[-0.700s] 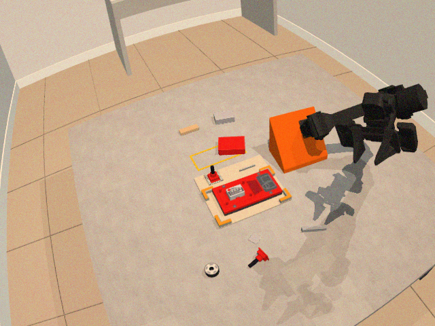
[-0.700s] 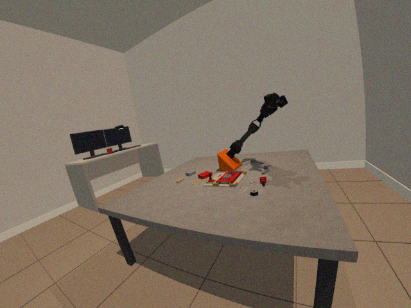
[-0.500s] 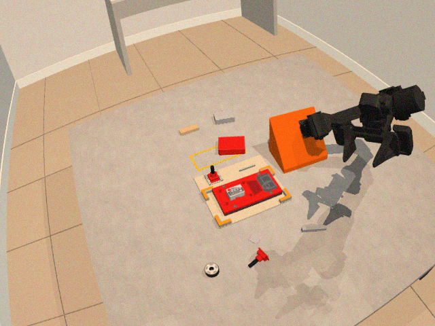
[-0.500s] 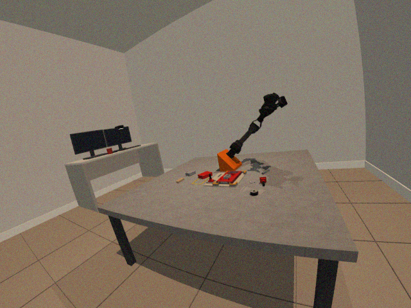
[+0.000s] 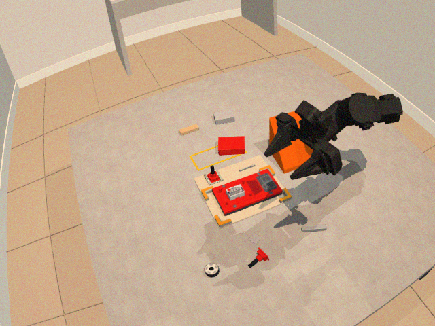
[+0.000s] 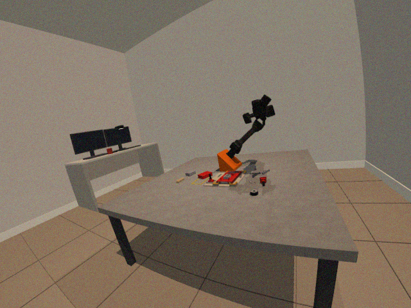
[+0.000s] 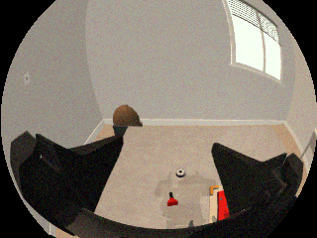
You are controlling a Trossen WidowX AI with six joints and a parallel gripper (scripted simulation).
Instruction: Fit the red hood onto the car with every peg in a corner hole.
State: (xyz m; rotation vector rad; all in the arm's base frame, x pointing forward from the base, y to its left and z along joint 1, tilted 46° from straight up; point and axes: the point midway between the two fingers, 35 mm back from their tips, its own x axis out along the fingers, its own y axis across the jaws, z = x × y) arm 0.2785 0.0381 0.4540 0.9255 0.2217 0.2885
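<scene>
Now: gripper tip 6 cm past the red hood, 48 cm to the left of it and 36 cm above it. Also, from my gripper tip: wheel 17 cm ahead, 2 cm to the right, 37 cm below; tan block 6 cm ahead, 64 cm to the right, 37 cm below; light engine block 1 cm ahead, 24 cm to the right, 35 cm below.
</scene>
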